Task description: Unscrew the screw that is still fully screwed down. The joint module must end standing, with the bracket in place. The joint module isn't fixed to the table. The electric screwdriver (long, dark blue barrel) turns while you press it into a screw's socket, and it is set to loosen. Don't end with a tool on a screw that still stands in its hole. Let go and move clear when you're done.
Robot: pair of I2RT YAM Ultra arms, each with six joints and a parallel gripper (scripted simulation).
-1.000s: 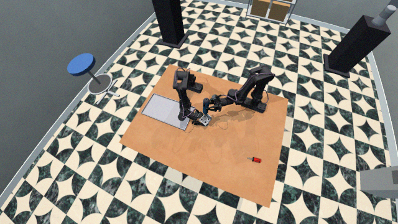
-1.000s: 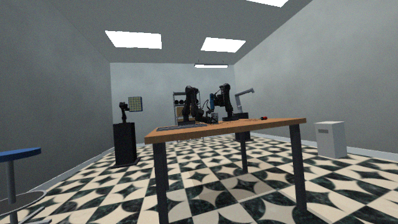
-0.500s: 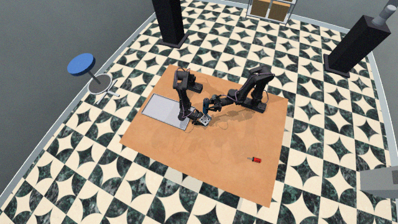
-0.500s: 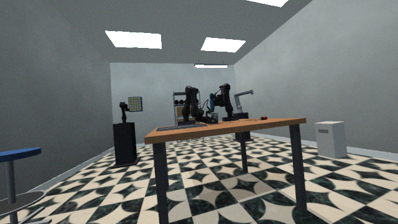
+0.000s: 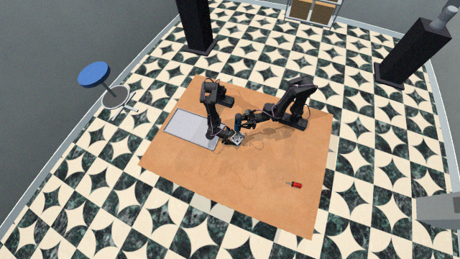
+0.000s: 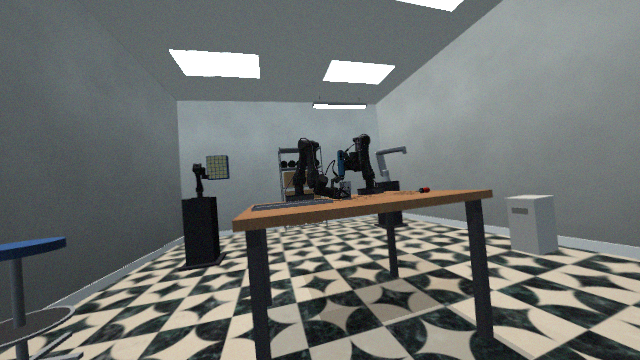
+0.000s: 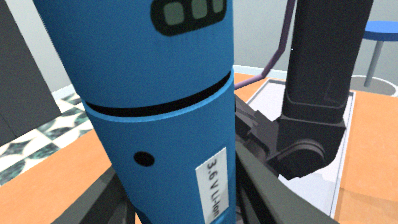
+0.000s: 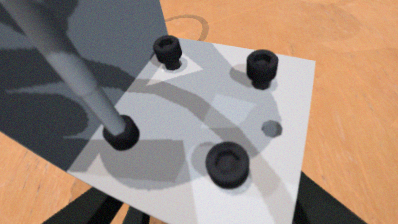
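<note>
Now: right hand right at the round joint module. From my right hand the other things lie so: grey mat 1 cm ahead, 33 cm to the right, 2 cm below; grey bracket 5 cm above; screw 1 cm ahead, 2 cm to the right, 5 cm above.
</note>
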